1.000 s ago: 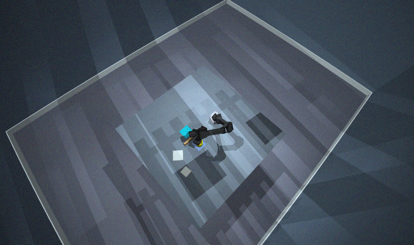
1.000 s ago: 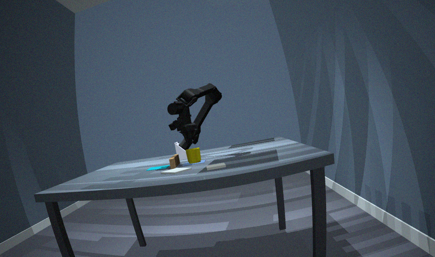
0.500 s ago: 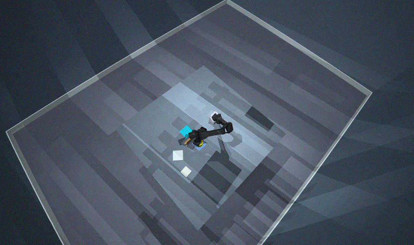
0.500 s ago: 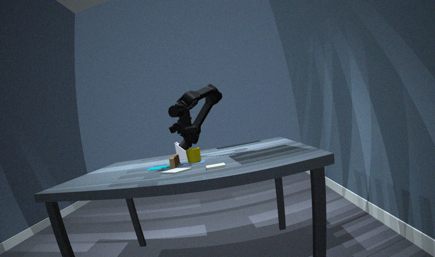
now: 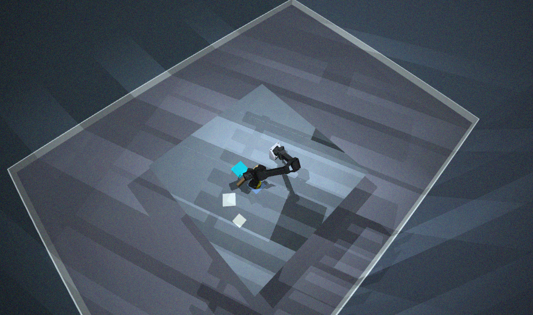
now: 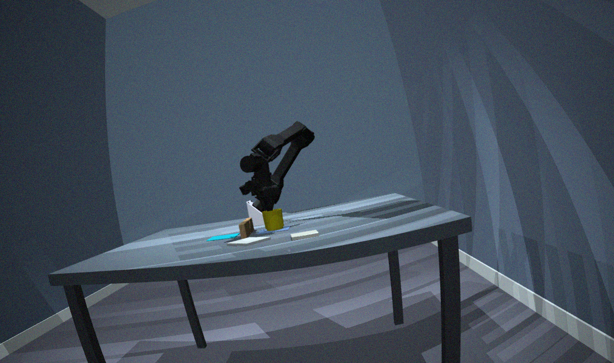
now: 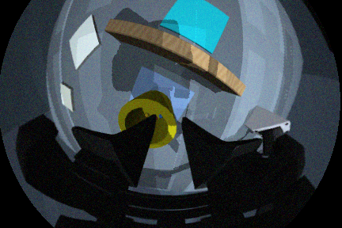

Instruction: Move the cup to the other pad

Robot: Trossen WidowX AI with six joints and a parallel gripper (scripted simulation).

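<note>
My gripper tip is 20 mm short of the yellow cup, 10 mm to the right of it and 20 mm above it. From my gripper tip the other things lie so: pale blue pad 20 mm ahead, 10 mm to the left, 60 mm below; then wooden block 20 mm ahead, 90 mm to the right, 40 mm below; then bright cyan pad 20 mm ahead, 180 mm to the right, 60 mm below.
</note>
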